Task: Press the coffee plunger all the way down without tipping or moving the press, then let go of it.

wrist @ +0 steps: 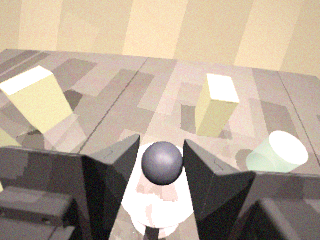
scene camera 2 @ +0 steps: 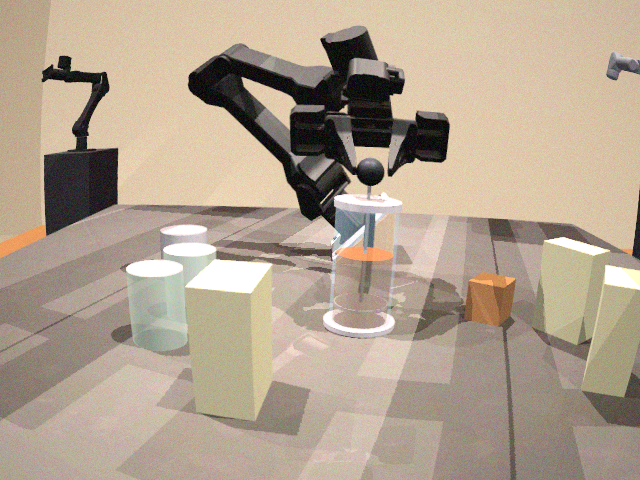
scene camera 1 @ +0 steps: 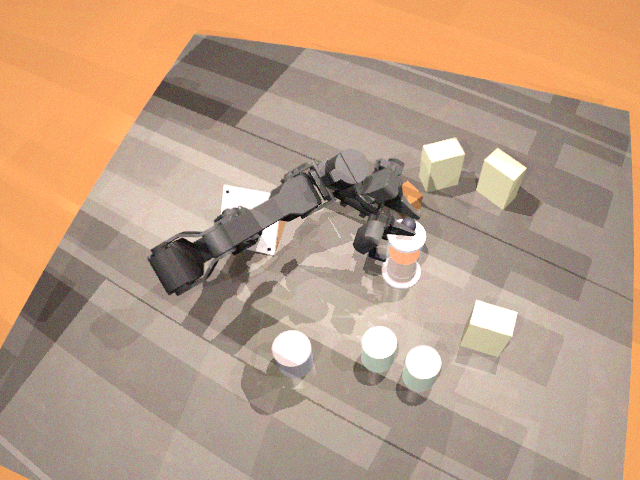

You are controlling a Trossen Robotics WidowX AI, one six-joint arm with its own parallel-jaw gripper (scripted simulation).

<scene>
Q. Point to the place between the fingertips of my gripper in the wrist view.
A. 161,142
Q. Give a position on a coffee press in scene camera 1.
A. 401,270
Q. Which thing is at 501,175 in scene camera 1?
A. A yellow block.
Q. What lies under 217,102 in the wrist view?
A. A yellow block.
</scene>
